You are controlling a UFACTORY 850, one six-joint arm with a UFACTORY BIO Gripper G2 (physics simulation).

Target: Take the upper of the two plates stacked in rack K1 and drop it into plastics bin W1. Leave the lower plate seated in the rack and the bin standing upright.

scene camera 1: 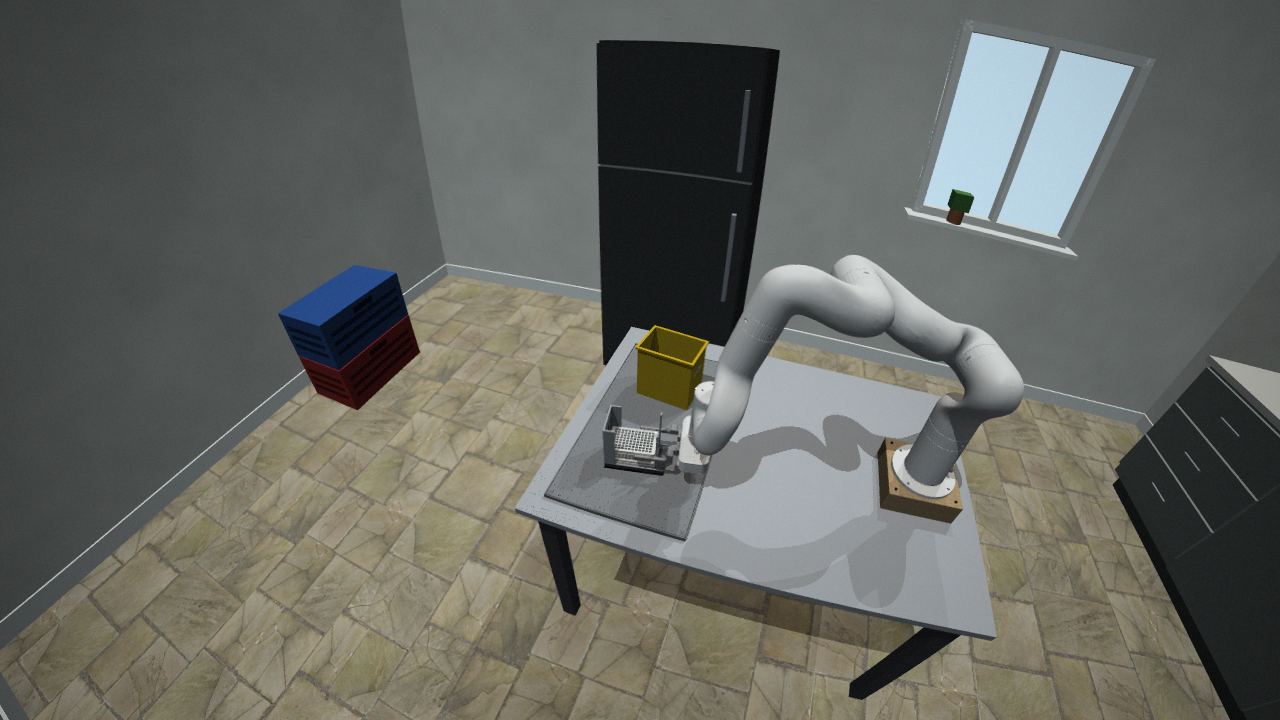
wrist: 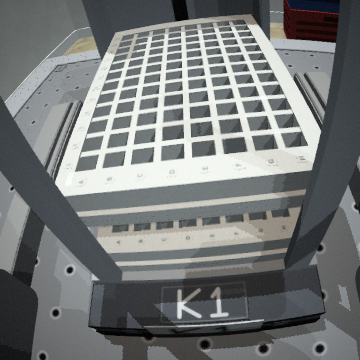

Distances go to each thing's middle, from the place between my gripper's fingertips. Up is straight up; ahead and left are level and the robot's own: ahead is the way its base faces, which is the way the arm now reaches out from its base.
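My gripper is at present 30 cm to the left of the yellow plastics bin W1 (scene camera 1: pixel 670 364), 3 cm beyond it and 3 cm below it.
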